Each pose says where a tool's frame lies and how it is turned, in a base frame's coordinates. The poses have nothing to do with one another.
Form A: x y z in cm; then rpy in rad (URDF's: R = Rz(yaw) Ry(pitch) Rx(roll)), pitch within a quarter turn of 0, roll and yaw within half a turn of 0.
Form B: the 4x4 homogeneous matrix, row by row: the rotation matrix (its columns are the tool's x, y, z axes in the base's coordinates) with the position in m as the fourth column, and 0 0 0 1 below. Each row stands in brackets. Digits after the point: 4 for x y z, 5 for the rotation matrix.
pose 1, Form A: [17.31 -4.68 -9.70 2.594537 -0.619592 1.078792]
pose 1, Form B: [[0.38458 0.61006 0.69276 0.1731], [0.71755 -0.66969 0.19140 -0.0468], [0.58070 0.42348 -0.69530 -0.0970], [0 0 0 1]]
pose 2, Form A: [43.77 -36.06 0.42 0.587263 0.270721 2.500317]
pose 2, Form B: [[-0.77215 -0.61673 0.15307 0.4377], [0.57643 -0.57844 0.57718 -0.3606], [-0.26743 0.53390 0.80214 0.0042], [0 0 0 1]]
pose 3, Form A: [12.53 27.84 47.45 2.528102 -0.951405 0.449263]
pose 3, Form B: [[0.52293 -0.06715 0.84973 0.1253], [0.25213 -0.94010 -0.22946 0.2784], [0.81423 0.33423 -0.47467 0.4745], [0 0 0 1]]
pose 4, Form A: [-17.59 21.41 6.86 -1.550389 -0.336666 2.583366]
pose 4, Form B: [[-0.80058 -0.29095 -0.52385 -0.1759], [0.49995 0.15763 -0.85159 0.2141], [0.33034 -0.94366 0.01926 0.0686], [0 0 0 1]]
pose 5, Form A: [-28.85 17.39 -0.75 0.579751 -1.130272 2.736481]
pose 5, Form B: [[-0.39190 0.12569 0.91138 -0.2885], [0.16806 -0.96418 0.20523 0.1739], [0.90453 0.23360 0.35674 -0.0075], [0 0 0 1]]
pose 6, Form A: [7.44 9.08 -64.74 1.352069 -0.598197 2.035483]
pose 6, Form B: [[-0.37032 0.05238 0.92742 0.0744], [0.73873 -0.58868 0.32823 0.0908], [0.56315 0.80666 0.17931 -0.6474], [0 0 0 1]]
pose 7, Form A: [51.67 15.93 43.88 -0.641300 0.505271 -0.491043]
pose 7, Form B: [[0.77165 0.12250 0.62414 0.5167], [-0.41262 0.84318 0.34465 0.1593], [-0.48404 -0.52348 0.70119 0.4388], [0 0 0 1]]
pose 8, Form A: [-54.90 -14.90 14.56 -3.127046 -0.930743 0.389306]
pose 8, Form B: [[0.55255 0.39030 0.73645 -0.5490], [0.22668 -0.92065 0.31785 -0.1490], [0.80206 -0.00869 -0.59718 0.1456], [0 0 0 1]]
